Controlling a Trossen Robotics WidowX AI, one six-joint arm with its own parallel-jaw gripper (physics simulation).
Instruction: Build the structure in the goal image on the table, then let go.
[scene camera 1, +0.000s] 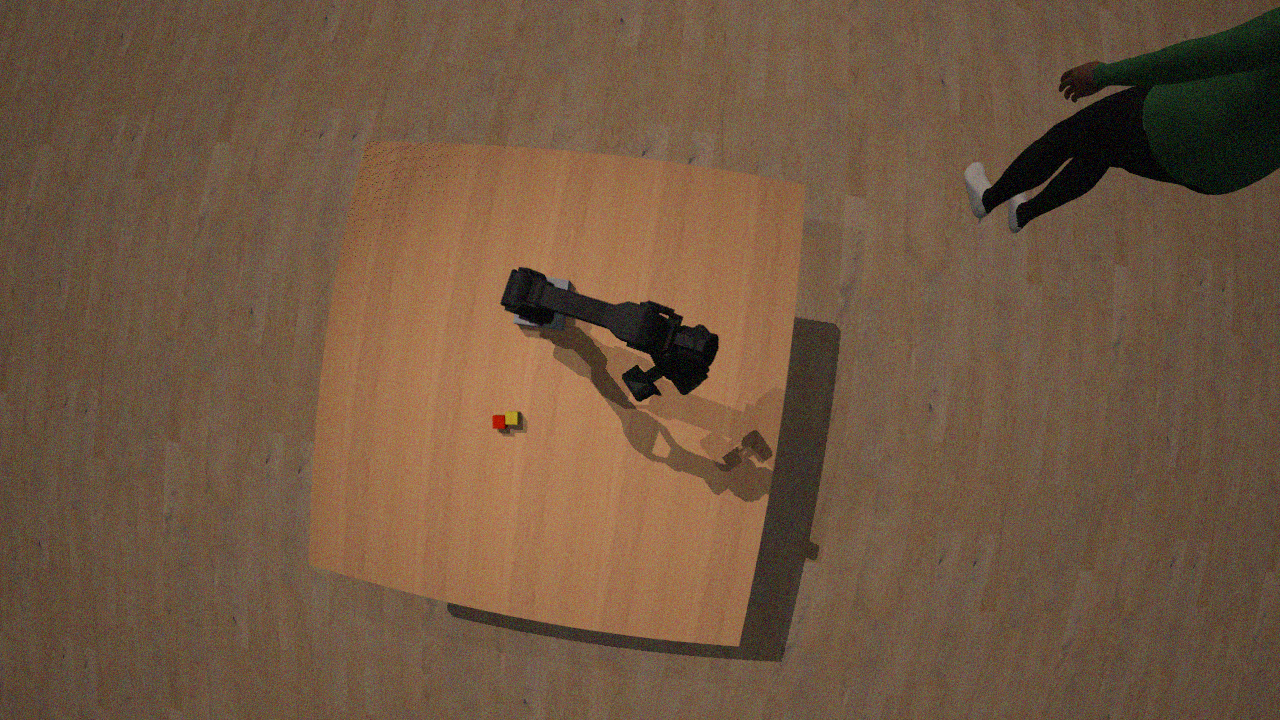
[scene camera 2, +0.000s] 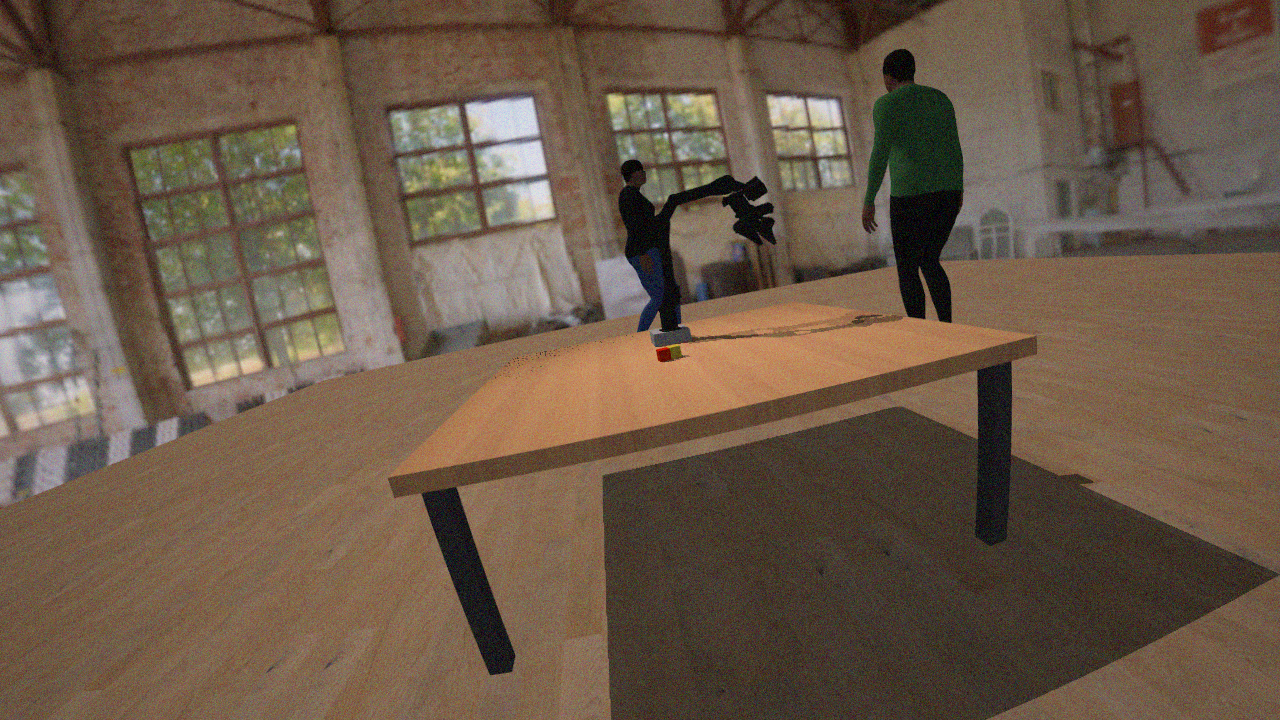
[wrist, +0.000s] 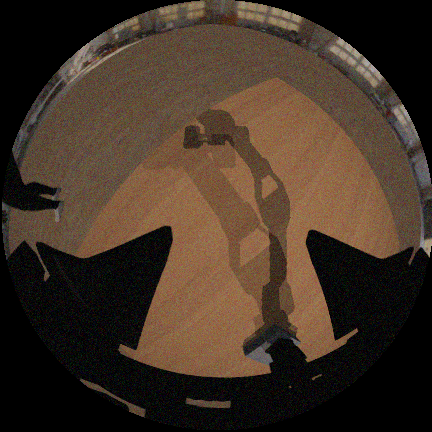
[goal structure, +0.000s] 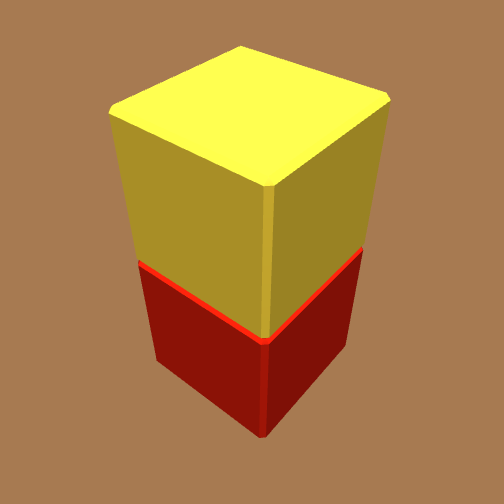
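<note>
A red cube and a yellow cube sit side by side on the table, touching or nearly so. They stand in front of the arm's base in scene camera 2. Neither cube shows in the wrist view. My gripper is open and empty, its two dark fingers far apart. It hangs high above the table, to the right of the cubes and well away from them in both scene views. In scene camera 1 the arm partly hides it.
The grey arm base stands behind the cubes. The arm's shadows fall across the right part of the table. A person in green stands off the table. A person in black stands behind the arm.
</note>
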